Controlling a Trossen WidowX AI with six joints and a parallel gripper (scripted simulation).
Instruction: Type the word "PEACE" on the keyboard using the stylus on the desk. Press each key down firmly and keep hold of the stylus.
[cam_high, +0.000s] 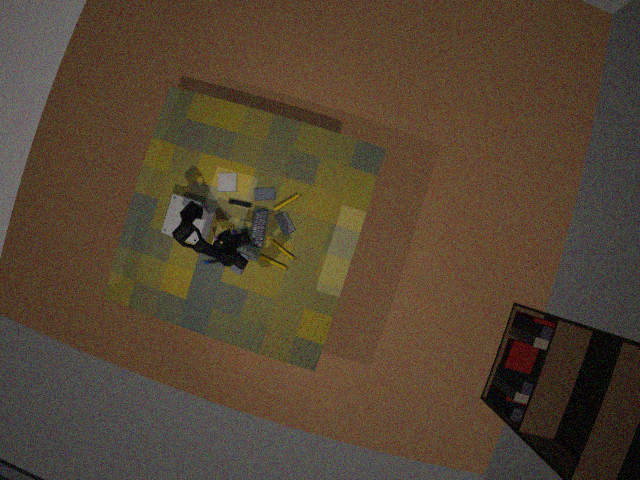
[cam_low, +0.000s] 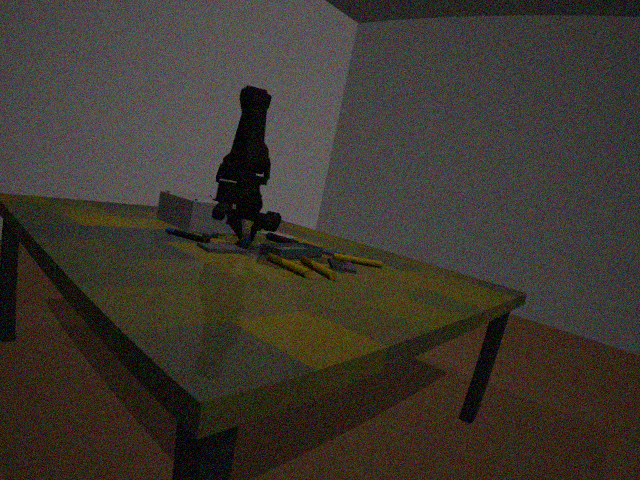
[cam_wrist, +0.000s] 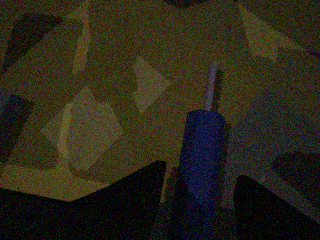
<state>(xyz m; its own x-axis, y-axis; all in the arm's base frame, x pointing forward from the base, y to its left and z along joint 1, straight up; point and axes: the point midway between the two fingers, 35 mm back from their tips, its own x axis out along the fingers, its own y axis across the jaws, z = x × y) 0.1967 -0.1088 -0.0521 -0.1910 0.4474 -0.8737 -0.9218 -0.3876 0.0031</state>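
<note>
The blue stylus is 10 mm behind my gripper tip and 10 mm to the left of it. From my gripper tip the other things lie so: grey stylus tip (20 mm behind, 40 mm to the left); then dark blue pen (110 mm behind, 160 mm to the right).
</note>
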